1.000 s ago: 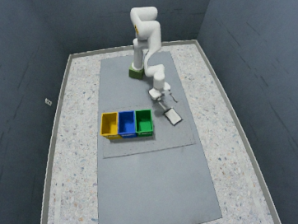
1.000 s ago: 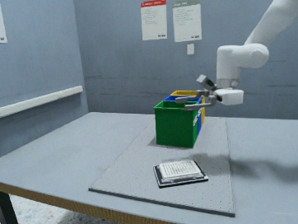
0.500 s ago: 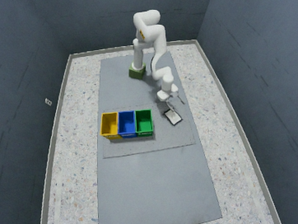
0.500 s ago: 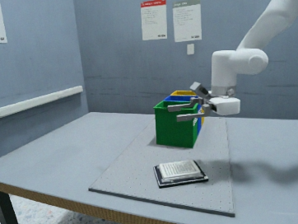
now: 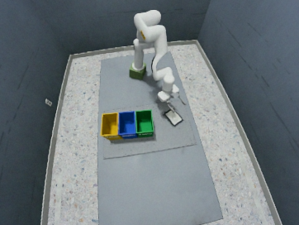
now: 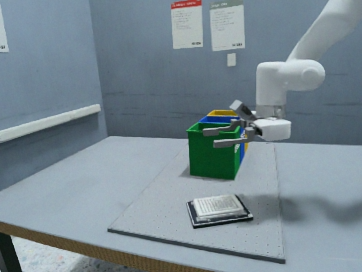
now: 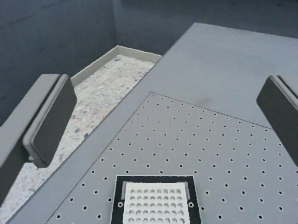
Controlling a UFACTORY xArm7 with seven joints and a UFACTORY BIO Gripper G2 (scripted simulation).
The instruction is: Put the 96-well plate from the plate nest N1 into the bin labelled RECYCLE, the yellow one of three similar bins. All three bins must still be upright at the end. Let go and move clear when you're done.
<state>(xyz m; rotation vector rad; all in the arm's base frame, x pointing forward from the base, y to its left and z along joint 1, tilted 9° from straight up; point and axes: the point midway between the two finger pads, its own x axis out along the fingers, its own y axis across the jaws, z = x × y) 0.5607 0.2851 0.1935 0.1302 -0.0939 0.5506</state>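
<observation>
Now: hand 20 cm above the white 96-well plate. Also, from my hand: black plate nest (22 cm below); blue bin (9 cm ahead, 40 cm to the right, 13 cm below); green bin (8 cm ahead, 27 cm to the right, 13 cm below).
</observation>
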